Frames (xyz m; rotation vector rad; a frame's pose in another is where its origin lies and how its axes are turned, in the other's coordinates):
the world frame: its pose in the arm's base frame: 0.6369 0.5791 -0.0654 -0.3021 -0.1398 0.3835
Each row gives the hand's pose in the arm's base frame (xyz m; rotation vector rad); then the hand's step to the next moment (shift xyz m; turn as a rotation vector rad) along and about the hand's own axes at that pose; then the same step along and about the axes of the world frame.
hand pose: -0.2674 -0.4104 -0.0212 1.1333 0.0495 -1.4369
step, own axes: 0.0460 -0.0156 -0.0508 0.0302 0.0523 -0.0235
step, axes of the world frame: 0.0213 0.0123 -0.0658 0.0480 -0.0393 -0.0186
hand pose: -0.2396 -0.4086 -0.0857 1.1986 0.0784 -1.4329
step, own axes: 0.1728 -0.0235 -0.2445 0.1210 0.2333 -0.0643
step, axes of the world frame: 0.1541 0.0594 -0.2508 0.1848 -0.1897 -0.0556
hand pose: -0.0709 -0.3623 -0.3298 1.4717 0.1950 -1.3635
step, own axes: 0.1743 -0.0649 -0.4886 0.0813 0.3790 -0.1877
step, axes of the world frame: 0.3853 0.2512 -0.2485 0.3650 -0.2285 0.0079
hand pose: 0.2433 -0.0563 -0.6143 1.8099 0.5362 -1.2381
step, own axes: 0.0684 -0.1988 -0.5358 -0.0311 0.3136 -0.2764
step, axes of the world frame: 0.3618 0.4449 0.0488 0.3755 -0.1318 0.1317
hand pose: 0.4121 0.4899 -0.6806 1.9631 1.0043 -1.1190
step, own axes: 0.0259 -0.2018 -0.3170 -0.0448 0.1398 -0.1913
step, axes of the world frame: 0.1109 0.3137 0.1766 0.2045 -0.0408 0.1211
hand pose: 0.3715 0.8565 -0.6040 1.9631 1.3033 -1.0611
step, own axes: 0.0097 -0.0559 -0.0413 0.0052 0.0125 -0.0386
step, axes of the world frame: -0.0102 0.0602 0.0346 0.0348 0.0111 0.0184
